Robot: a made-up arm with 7 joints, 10 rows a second.
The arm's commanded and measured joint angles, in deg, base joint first. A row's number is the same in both.
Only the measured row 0 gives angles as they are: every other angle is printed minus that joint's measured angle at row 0.
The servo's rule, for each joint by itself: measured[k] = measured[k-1] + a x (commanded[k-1-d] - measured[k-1]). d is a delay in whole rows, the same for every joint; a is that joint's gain. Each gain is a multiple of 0.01, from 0.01 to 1. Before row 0 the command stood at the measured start. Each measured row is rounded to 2 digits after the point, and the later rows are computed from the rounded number. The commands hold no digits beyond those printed.
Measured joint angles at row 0:
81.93, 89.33, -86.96, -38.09, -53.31, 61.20, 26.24
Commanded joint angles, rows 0 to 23:
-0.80, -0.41, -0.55, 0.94, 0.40, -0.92, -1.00
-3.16, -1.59, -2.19, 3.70, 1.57, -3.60, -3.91
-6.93, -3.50, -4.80, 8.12, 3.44, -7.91, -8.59
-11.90, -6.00, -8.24, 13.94, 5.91, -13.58, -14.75
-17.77, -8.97, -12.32, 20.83, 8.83, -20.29, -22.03
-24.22, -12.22, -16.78, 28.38, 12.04, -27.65, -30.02
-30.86, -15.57, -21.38, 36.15, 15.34, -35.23, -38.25
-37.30, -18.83, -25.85, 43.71, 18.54, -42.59, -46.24
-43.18, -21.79, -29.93, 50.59, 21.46, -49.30, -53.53
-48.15, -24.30, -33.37, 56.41, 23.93, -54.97, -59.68
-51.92, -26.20, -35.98, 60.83, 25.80, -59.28, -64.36
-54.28, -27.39, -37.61, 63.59, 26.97, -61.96, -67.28
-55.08, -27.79, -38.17, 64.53, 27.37, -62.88, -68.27
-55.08, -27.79, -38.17, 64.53, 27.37, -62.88, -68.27
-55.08, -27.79, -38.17, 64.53, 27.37, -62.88, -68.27
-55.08, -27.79, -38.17, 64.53, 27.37, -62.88, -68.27
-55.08, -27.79, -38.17, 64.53, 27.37, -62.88, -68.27
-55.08, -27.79, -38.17, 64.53, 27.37, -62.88, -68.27
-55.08, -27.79, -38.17, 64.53, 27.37, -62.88, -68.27
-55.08, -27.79, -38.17, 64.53, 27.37, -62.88, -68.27
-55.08, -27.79, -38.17, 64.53, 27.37, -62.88, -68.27
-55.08, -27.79, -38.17, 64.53, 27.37, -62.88, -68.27
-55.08, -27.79, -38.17, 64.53, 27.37, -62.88, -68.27
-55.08, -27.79, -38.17, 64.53, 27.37, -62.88, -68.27
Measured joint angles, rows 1 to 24:
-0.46, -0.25, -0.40, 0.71, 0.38, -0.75, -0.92
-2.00, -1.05, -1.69, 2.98, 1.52, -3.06, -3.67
-4.81, -2.52, -3.93, 6.89, 3.36, -6.99, -8.20
-8.85, -4.61, -7.03, 12.25, 5.81, -12.33, -14.23
-13.93, -7.23, -10.84, 18.77, 8.71, -18.78, -21.41
-19.80, -10.22, -15.12, 26.07, 11.91, -25.96, -29.33
-26.10, -13.43, -19.63, 33.73, 15.20, -33.47, -37.54
-32.48, -16.67, -24.11, 41.31, 18.41, -40.86, -45.54
-38.58, -19.74, -28.30, 48.36, 21.34, -47.70, -52.89
-44.03, -22.48, -31.95, 54.48, 23.83, -53.59, -59.14
-48.53, -24.71, -34.85, 59.31, 25.72, -58.20, -63.94
-51.81, -26.32, -36.84, 62.56, 26.92, -61.25, -67.01
-53.67, -27.20, -37.80, 64.06, 27.35, -62.57, -68.17
-54.47, -27.55, -38.07, 64.42, 27.37, -62.82, -68.26
-54.82, -27.69, -38.14, 64.50, 27.37, -62.87, -68.27
-54.97, -27.75, -38.16, 64.52, 27.37, -62.88, -68.27
-55.03, -27.77, -38.17, 64.53, 27.37, -62.88, -68.27
-55.06, -27.78, -38.17, 64.53, 27.37, -62.88, -68.27
-55.07, -27.79, -38.17, 64.53, 27.37, -62.88, -68.27
-55.08, -27.79, -38.17, 64.53, 27.37, -62.88, -68.27
-55.08, -27.79, -38.17, 64.53, 27.37, -62.88, -68.27
-55.08, -27.79, -38.17, 64.53, 27.37, -62.88, -68.27
-55.08, -27.79, -38.17, 64.53, 27.37, -62.88, -68.27
-55.08, -27.79, -38.17, 64.53, 27.37, -62.88, -68.27
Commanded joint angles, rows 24 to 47:
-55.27, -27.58, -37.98, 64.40, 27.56, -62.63, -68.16
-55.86, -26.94, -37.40, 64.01, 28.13, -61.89, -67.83
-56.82, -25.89, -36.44, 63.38, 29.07, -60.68, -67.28
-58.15, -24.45, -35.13, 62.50, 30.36, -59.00, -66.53
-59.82, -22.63, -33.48, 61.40, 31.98, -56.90, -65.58
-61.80, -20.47, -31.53, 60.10, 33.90, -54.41, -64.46
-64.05, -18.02, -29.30, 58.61, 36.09, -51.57, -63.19
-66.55, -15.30, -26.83, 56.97, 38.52, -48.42, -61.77
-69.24, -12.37, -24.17, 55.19, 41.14, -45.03, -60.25
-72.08, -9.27, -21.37, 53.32, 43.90, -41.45, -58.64
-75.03, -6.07, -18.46, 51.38, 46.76, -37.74, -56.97
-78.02, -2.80, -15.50, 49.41, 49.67, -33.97, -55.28
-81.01, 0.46, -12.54, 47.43, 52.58, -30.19, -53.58
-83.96, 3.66, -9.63, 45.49, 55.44, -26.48, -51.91
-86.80, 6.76, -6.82, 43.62, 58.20, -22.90, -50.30
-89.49, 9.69, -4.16, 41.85, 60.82, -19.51, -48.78
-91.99, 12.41, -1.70, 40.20, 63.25, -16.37, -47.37
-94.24, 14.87, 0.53, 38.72, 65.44, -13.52, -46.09
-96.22, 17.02, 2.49, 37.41, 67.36, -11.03, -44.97
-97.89, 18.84, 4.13, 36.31, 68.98, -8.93, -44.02
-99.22, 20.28, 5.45, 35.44, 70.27, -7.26, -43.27
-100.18, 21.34, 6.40, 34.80, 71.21, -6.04, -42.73
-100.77, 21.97, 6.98, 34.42, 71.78, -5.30, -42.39
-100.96, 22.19, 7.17, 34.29, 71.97, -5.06, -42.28
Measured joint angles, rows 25 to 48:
-55.19, -27.66, -38.03, 64.43, 27.55, -62.68, -68.17
-55.57, -27.23, -37.58, 64.11, 28.11, -62.04, -67.86
-56.28, -26.43, -36.76, 63.56, 29.03, -60.94, -67.33
-57.35, -25.24, -35.59, 62.75, 30.31, -59.37, -66.59
-58.76, -23.67, -34.07, 61.72, 31.91, -57.37, -65.66
-60.49, -21.75, -32.24, 60.49, 33.82, -54.97, -64.56
-62.52, -19.51, -30.12, 59.06, 36.00, -52.22, -63.30
-64.82, -16.98, -27.75, 57.47, 38.42, -49.14, -61.89
-67.34, -14.21, -25.17, 55.74, 41.03, -45.81, -60.38
-70.04, -11.25, -22.43, 53.90, 43.79, -42.28, -58.78
-72.88, -8.14, -19.57, 51.98, 46.64, -38.60, -57.11
-75.81, -4.94, -16.64, 50.03, 49.55, -34.85, -55.43
-78.77, -1.70, -13.69, 48.05, 52.46, -31.08, -53.73
-81.73, 1.52, -10.77, 46.10, 55.32, -27.35, -52.06
-84.62, 4.66, -7.93, 44.22, 58.08, -23.75, -50.44
-87.40, 7.68, -5.22, 42.42, 60.71, -20.32, -48.91
-90.02, 10.52, -2.69, 40.73, 63.15, -17.12, -47.49
-92.43, 13.13, -0.37, 39.20, 65.35, -14.20, -46.20
-94.59, 15.46, 1.69, 37.84, 67.28, -11.63, -45.07
-96.47, 17.49, 3.45, 36.68, 68.91, -9.44, -44.10
-98.04, 19.16, 4.89, 35.74, 70.22, -7.67, -43.34
-99.26, 20.47, 5.98, 35.03, 71.17, -6.35, -42.78
-100.12, 21.37, 6.70, 34.57, 71.76, -5.50, -42.42
-100.60, 21.86, 7.04, 34.36, 71.96, -5.14, -42.29

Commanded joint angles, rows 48 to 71:
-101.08, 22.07, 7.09, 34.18, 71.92, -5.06, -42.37
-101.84, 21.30, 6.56, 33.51, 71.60, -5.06, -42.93
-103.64, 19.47, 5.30, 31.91, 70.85, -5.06, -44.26
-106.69, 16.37, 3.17, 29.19, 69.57, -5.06, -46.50
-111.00, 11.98, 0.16, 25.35, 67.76, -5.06, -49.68
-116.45, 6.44, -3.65, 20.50, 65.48, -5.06, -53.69
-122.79, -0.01, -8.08, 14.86, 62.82, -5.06, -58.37
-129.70, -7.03, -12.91, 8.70, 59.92, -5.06, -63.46
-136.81, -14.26, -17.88, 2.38, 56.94, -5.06, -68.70
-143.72, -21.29, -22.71, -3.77, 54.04, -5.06, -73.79
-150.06, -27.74, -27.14, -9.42, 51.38, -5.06, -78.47
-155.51, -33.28, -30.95, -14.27, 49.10, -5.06, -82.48
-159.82, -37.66, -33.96, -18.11, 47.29, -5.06, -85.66
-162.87, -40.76, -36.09, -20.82, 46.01, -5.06, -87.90
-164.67, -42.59, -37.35, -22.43, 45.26, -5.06, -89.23
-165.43, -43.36, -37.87, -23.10, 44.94, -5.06, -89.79
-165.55, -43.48, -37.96, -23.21, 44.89, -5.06, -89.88
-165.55, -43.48, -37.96, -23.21, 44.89, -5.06, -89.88
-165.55, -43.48, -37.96, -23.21, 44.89, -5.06, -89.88
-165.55, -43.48, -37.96, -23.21, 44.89, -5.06, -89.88
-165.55, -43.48, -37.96, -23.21, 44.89, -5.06, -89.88
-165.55, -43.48, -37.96, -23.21, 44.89, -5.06, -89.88
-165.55, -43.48, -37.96, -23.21, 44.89, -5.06, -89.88
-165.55, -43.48, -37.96, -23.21, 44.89, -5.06, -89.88
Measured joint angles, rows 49 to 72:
-100.87, 21.99, 7.08, 34.22, 71.92, -5.08, -42.36
-101.42, 21.58, 6.71, 33.68, 71.61, -5.06, -42.88
-102.69, 20.31, 5.69, 32.33, 70.88, -5.06, -44.15
-104.97, 17.95, 3.88, 29.94, 69.62, -5.06, -46.31
-108.41, 14.37, 1.20, 26.45, 67.83, -5.06, -49.41
-112.99, 9.61, -2.29, 21.93, 65.57, -5.06, -53.35
-118.58, 3.84, -6.46, 16.56, 62.93, -5.06, -57.97
-124.92, -2.68, -11.10, 10.59, 60.04, -5.06, -63.02
-131.70, -9.63, -15.98, 4.35, 57.06, -5.06, -68.25
-138.55, -16.63, -20.83, -1.82, 54.16, -5.06, -73.35
-145.11, -23.30, -25.37, -7.60, 51.49, -5.06, -78.06
-151.04, -29.29, -29.39, -12.67, 49.20, -5.06, -82.13
-156.04, -34.31, -32.68, -16.80, 47.37, -5.06, -85.38
-159.93, -38.18, -35.14, -19.86, 46.06, -5.06, -87.70
-162.63, -40.83, -36.73, -21.81, 45.29, -5.06, -89.11
-164.23, -42.35, -37.55, -22.79, 44.95, -5.06, -89.74
-164.98, -43.03, -37.85, -23.11, 44.89, -5.06, -89.87
-165.30, -43.30, -37.93, -23.19, 44.89, -5.06, -89.88
-165.44, -43.41, -37.95, -23.21, 44.89, -5.06, -89.88
-165.50, -43.45, -37.96, -23.21, 44.89, -5.06, -89.88
-165.53, -43.47, -37.96, -23.21, 44.89, -5.06, -89.88
-165.54, -43.48, -37.96, -23.21, 44.89, -5.06, -89.88
-165.55, -43.48, -37.96, -23.21, 44.89, -5.06, -89.88
-165.55, -43.48, -37.96, -23.21, 44.89, -5.06, -89.88

